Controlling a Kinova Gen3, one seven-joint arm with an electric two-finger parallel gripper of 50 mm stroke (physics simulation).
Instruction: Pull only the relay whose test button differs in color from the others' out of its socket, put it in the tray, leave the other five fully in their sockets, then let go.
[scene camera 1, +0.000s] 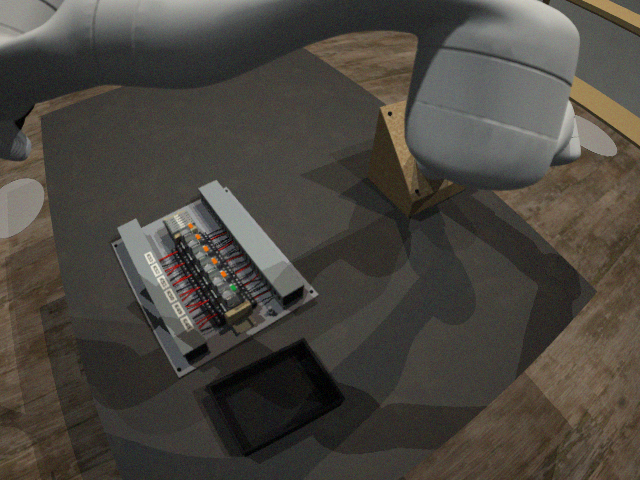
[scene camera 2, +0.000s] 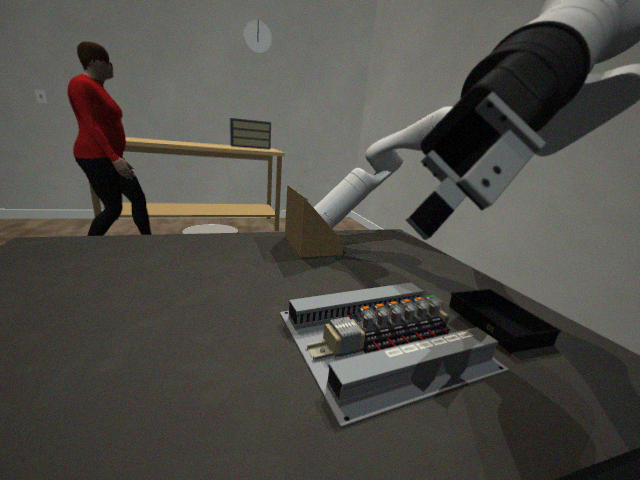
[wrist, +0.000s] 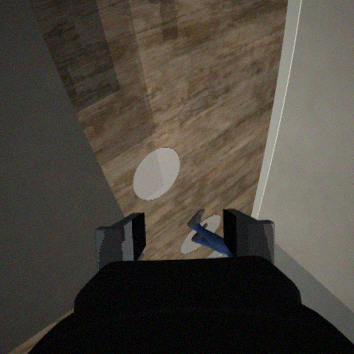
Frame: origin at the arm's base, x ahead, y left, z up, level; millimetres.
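Where they show: gripper, fingertip midpoint: (scene camera 2: 441, 213) (wrist: 183, 227); arm's base, origin of the base link: (scene camera 2: 321, 219).
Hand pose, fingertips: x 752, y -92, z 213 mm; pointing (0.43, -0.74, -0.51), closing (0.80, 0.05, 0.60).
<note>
Things, the pixels of their centre, and the offset from my fingertips.
- relay with the green test button, body centre: (scene camera 1: 230, 297) (scene camera 2: 432, 308) dx -285, dy +221, dz -257 mm
- panel, body centre: (scene camera 1: 203, 266) (scene camera 2: 383, 336) dx -262, dy +117, dz -300 mm
- black tray, body centre: (scene camera 1: 275, 397) (scene camera 2: 498, 317) dx -291, dy +387, dz -288 mm
The relay with the green test button (scene camera 1: 233, 287) (scene camera 2: 432, 298) sits in its socket, at the row's end nearest the tray. Several relays with orange buttons (scene camera 1: 205, 248) (scene camera 2: 393, 304) sit in line beside it on the panel (scene camera 1: 227, 345) (scene camera 2: 382, 401). The black tray (scene camera 1: 294, 426) (scene camera 2: 532, 339) lies apart from the panel, off that end, with no relay visible inside. My gripper (scene camera 2: 431, 214) (wrist: 183, 227) is open and empty, high above the table and tilted; one fingertip shows in the second scene view. The relays and tray do not show in the wrist view.
Grey wire ducts (scene camera 1: 253, 237) (scene camera 2: 413, 364) flank the relay row, with red and black wires between. Pale terminal blocks (scene camera 2: 345, 335) stand at the row's other end. A wooden wedge (scene camera 1: 388, 155) (scene camera 2: 312, 232) stands at the arm's base. A person (scene camera 2: 98, 124) stands beyond the table.
</note>
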